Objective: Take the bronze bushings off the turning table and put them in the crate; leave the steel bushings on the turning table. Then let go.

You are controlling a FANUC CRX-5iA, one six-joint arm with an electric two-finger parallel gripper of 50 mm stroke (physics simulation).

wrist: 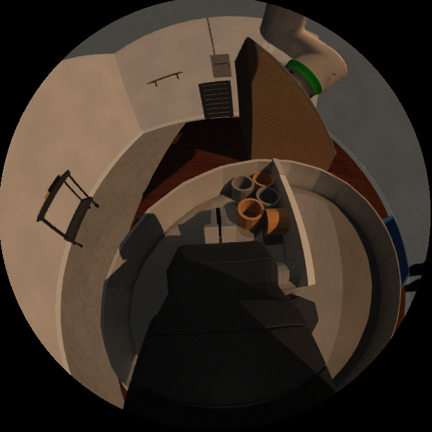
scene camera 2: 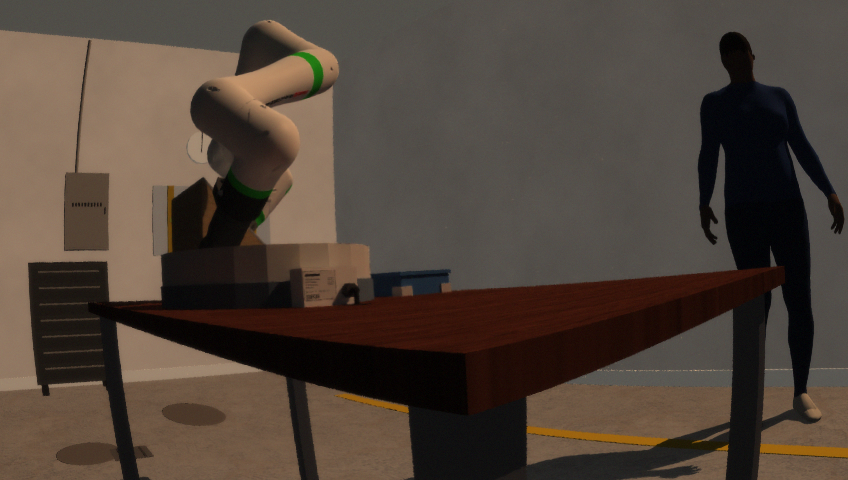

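The round, pale-walled turning table (scene camera 2: pixel 214 267) (wrist: pixel 320 179) holds a cluster of bushings beside its divider wall in the wrist view. A bronze bushing (wrist: pixel 248 223) and a bronze bushing (wrist: pixel 263 180) stand upright; another bronze bushing (wrist: pixel 275 222) lies on its side near the divider. A steel bushing (wrist: pixel 242 195) and a steel bushing (wrist: pixel 267 196) stand among them. A grey cylinder (wrist: pixel 290 272), probably steel, is partly hidden by the gripper body. My gripper (wrist: pixel 217 216) is shut and empty, left of the nearest bronze bushing. Its fingertips are hidden in the scene view. The blue crate (scene camera 2: pixel 419 283) (wrist: pixel 398 250) stands beside the turning table.
A divider wall (wrist: pixel 298 225) crosses the turning table, right of the bushings. A tall brown panel (scene camera 2: pixel 193 218) (wrist: pixel 280 110) stands behind the turning table. A pale labelled box (scene camera 2: pixel 318 287) stands at its front on the dark red table (scene camera 2: pixel 476 321). A person (scene camera 2: pixel 755 148) stands beyond the table.
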